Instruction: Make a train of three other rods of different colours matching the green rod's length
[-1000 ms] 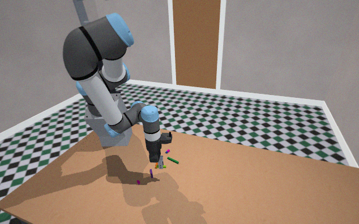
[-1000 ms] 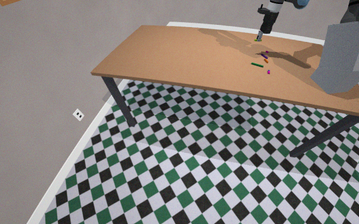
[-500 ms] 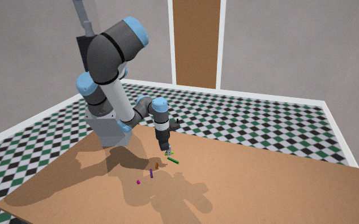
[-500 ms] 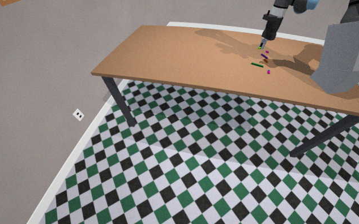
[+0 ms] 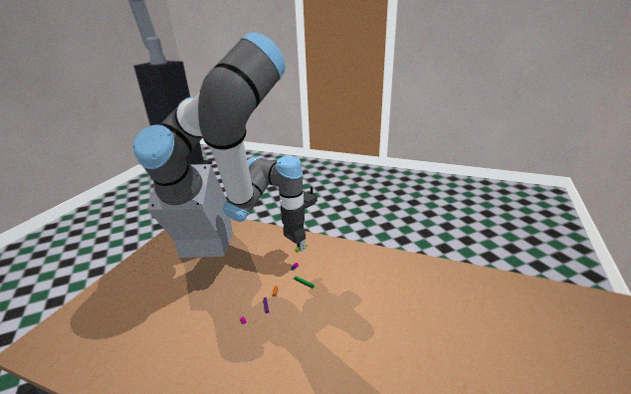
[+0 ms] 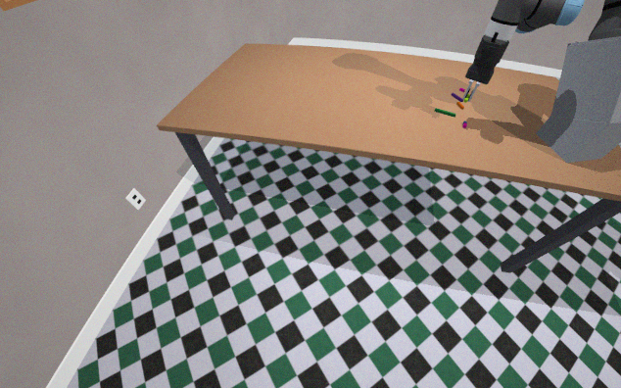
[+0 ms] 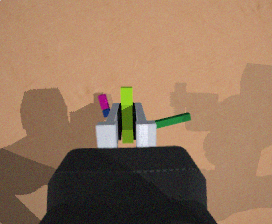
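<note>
Right now my hand is 11 cm above the blue rod and 4 cm past it. Round my hand: lime rod 1 cm below; then green rod 11 cm below, 6 cm to the right, 3 cm ahead; then orange rod 13 cm to the right, 11 cm below, 4 cm behind.
</note>
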